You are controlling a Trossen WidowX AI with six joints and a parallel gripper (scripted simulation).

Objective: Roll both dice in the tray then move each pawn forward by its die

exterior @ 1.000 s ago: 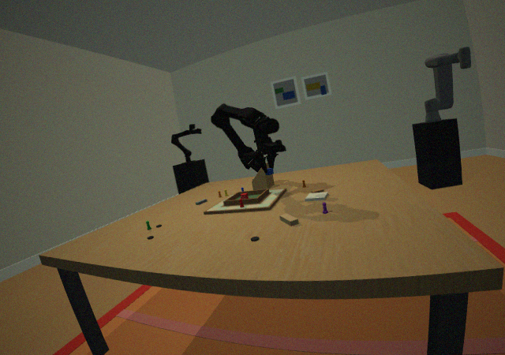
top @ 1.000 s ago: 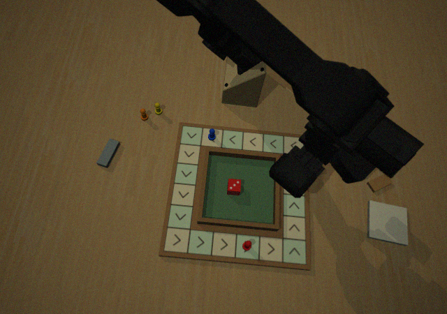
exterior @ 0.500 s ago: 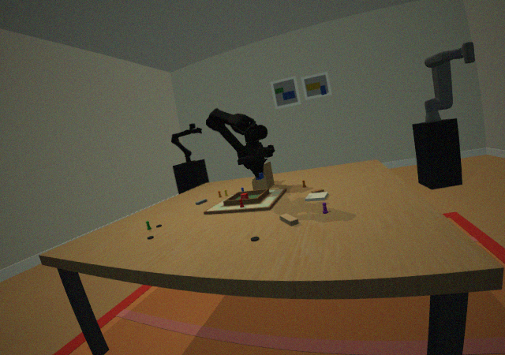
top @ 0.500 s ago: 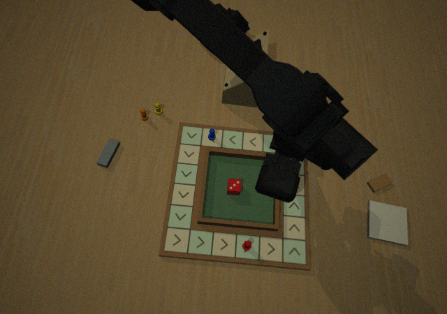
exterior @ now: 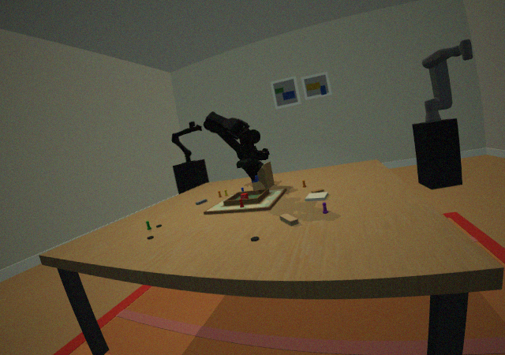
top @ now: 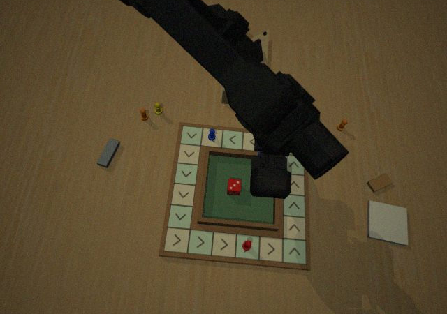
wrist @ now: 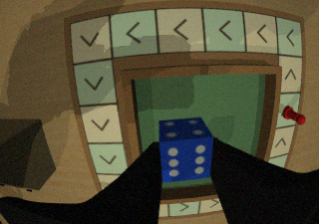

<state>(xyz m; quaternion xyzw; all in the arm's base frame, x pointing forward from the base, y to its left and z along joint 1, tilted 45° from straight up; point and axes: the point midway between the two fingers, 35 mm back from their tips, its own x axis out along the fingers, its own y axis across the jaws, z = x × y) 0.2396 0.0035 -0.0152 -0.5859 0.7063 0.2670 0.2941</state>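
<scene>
My gripper tip is now 14 cm short of the red pawn, 6 cm above it and 3 cm to the left of it. The rest, counted from my gripper tip: green tray: 8 cm below, 4 cm to the right, 3 cm ahead; then blue pawn: 10 cm to the right, 9 cm behind, 6 cm below; then small brown block: 26 cm to the left, 8 cm below, 2 cm ahead.
</scene>
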